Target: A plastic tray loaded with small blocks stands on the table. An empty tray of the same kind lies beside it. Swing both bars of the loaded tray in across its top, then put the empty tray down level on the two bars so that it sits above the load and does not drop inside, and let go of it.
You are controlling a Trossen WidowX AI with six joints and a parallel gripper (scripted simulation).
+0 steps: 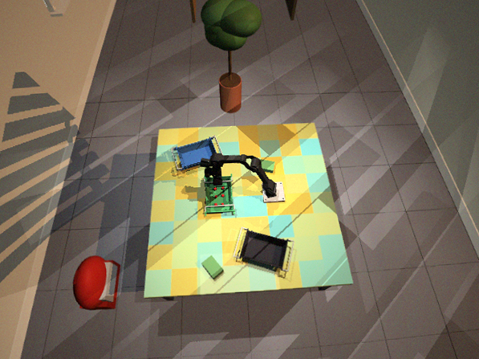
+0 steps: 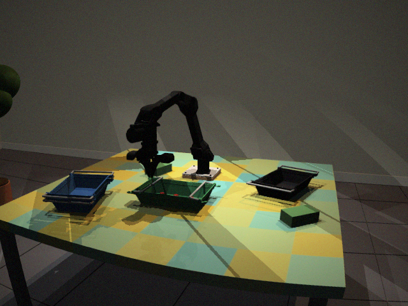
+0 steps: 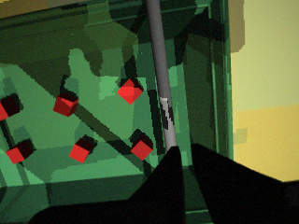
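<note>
My gripper tip is now 550 mm to the right of the black tray, 180 mm past it and 40 mm above it.
</note>
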